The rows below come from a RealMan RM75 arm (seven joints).
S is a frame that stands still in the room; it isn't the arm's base.
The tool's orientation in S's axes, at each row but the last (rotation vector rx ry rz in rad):
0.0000 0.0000 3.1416
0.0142 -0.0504 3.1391
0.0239 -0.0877 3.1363
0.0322 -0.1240 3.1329
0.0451 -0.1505 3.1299
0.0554 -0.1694 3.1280
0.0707 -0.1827 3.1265
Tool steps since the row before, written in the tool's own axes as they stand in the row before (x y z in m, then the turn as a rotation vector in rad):
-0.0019 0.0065 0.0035 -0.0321 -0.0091 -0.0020
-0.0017 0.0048 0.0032 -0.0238 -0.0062 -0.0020
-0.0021 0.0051 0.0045 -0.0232 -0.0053 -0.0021
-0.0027 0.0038 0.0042 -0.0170 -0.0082 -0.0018
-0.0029 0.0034 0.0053 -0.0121 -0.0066 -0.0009
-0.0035 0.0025 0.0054 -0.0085 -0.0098 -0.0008
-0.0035 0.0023 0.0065 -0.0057 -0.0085 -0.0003
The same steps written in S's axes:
0.0019 -0.0065 0.0035 0.0321 0.0091 -0.0020
0.0017 -0.0049 0.0030 0.0238 0.0062 -0.0020
0.0021 -0.0054 0.0042 0.0232 0.0053 -0.0022
0.0028 -0.0041 0.0038 0.0170 0.0082 -0.0015
0.0030 -0.0039 0.0049 0.0121 0.0066 -0.0006
0.0037 -0.0031 0.0050 0.0086 0.0098 0.0000
0.0038 -0.0031 0.0060 0.0058 0.0084 0.0004

